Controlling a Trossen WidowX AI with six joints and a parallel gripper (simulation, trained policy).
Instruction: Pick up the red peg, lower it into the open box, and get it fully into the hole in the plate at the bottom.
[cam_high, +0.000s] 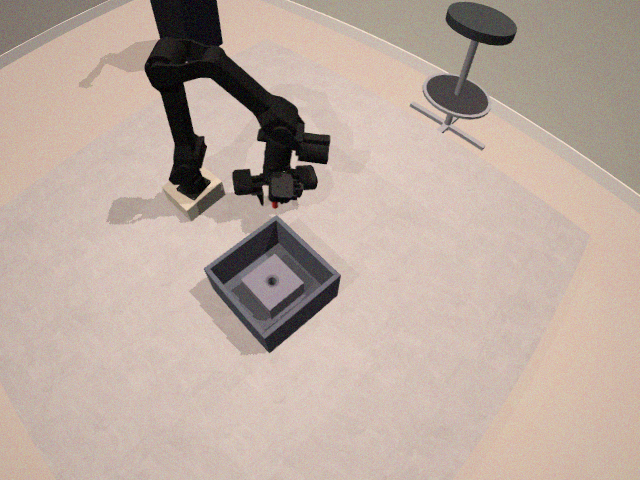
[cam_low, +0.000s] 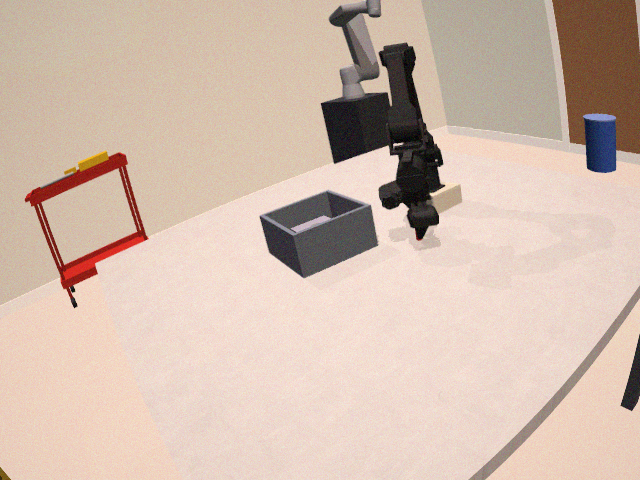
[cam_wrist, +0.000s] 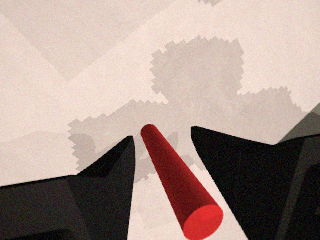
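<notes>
My gripper tip is 14 cm short of the pale grey plate, 18 cm to the left of it and 3 cm below it. The rest, counted from my gripper tip: red peg: 1 cm ahead, 3 cm above; grey box: 14 cm ahead, 18 cm to the right, 1 cm above.
</notes>
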